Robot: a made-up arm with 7 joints.
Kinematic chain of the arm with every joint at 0, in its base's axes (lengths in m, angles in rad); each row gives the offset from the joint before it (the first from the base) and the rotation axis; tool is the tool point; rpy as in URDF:
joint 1: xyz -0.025 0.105 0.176 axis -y
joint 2: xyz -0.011 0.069 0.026 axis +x
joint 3: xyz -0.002 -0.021 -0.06 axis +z
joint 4: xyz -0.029 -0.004 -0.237 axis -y
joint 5: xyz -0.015 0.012 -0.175 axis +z
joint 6: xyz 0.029 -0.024 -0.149 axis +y
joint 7: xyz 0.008 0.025 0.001 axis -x
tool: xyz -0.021 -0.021 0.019 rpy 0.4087 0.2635 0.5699
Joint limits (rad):
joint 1: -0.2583..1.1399
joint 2: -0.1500..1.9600
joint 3: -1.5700..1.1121
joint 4: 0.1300..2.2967
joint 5: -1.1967..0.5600
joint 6: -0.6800..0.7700
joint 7: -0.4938..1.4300
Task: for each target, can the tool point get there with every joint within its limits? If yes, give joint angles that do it. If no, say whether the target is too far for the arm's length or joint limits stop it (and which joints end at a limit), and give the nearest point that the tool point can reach.
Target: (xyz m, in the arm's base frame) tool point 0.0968 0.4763 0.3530
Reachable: yes | joints 0.8879 1.1487 0.5121 1.5963 -0.4660 0.2247 1.2070
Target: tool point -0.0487 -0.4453 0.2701
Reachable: no: joint limits stop it (at a limit: joint 1, joint 2, joint 5, joint 6, joint 7) | nearest point 0.0853 -0.1458 0.1559 | short by 0.347 m
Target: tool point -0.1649 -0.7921 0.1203
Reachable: no: too far | nearest point -0.1068 -0.1842 -0.0163 | short by 0.626 m
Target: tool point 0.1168 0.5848 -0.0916
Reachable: yes | joints 0.0356 0.6859 0.8607 0.8932 -0.0219 -0.1651 -0.0082
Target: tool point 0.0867 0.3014 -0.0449
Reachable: yes | joints -0.1171 1.3787 -0.8306 2.0137 -0.5256 0.3058 0.4564
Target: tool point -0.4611 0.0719 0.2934
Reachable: no: joint limits stop it (at a limit: joint 1, joint 2, joint 3, joint 5, joint 6, joint 7) | nearest point -0.2488 0.2344 0.3348 | short by 0.271 m
